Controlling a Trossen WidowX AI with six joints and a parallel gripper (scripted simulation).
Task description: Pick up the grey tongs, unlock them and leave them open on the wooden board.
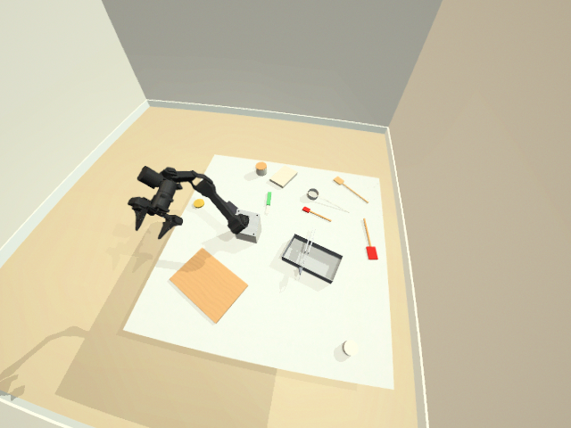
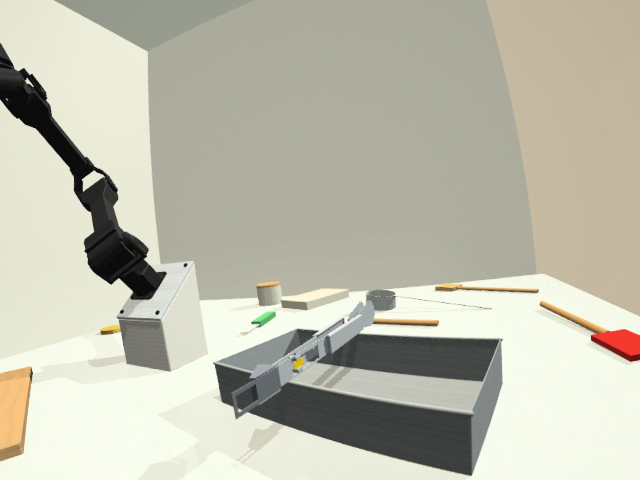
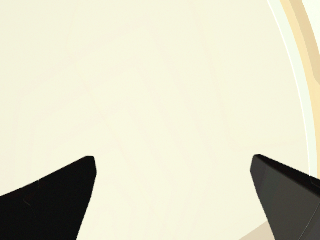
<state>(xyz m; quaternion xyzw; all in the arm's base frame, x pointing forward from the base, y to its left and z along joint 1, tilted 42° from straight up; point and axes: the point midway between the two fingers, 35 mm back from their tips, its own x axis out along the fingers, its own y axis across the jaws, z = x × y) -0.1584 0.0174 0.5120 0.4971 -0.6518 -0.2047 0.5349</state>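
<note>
The roasting tin is 58 cm ahead of my gripper tip, 50 cm below it and 29 cm to the left of it. The rest, counted from my gripper tip: wooden board 52 cm below, 7 cm ahead, 2 cm to the left; green-handled tool 61 cm to the left, 52 cm below, 22 cm ahead; dark spatula 55 cm to the left, 53 cm below, 8 cm behind.
</note>
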